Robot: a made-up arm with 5 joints.
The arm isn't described. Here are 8 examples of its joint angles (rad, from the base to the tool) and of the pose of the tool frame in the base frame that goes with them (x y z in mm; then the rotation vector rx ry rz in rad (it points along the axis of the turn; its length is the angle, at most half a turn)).
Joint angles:
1: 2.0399 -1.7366 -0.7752 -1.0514 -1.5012
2: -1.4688 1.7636 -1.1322 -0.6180 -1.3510
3: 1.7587 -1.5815 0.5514 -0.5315 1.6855
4: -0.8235 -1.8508 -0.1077 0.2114 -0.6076
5: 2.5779 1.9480 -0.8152 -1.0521 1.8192
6: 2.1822 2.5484 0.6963 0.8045 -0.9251
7: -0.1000 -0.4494 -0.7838 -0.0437 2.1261
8: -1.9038 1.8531 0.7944 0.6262 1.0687
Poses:
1: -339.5 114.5 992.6 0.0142 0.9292 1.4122
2: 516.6 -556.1 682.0 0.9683 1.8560 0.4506
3: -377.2 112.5 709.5 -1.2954 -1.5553 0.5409
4: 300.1 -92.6 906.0 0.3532 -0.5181 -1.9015
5: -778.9 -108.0 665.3 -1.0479 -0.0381 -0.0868
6: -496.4 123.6 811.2 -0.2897 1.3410 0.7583
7: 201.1 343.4 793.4 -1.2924 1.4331 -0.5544
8: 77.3 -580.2 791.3 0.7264 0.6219 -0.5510
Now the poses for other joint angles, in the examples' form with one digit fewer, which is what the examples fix.
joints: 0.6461 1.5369 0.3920 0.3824 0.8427
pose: 103 442 768 -0.469 1.074 2.377
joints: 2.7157 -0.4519 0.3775 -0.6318 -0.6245
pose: -449 -358 684 1.449 -0.717 0.892
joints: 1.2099 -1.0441 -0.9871 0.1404 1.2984
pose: -329 278 910 -1.424 0.353 0.520
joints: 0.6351 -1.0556 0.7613 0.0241 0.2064
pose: -40 362 724 0.116 -1.284 -0.878
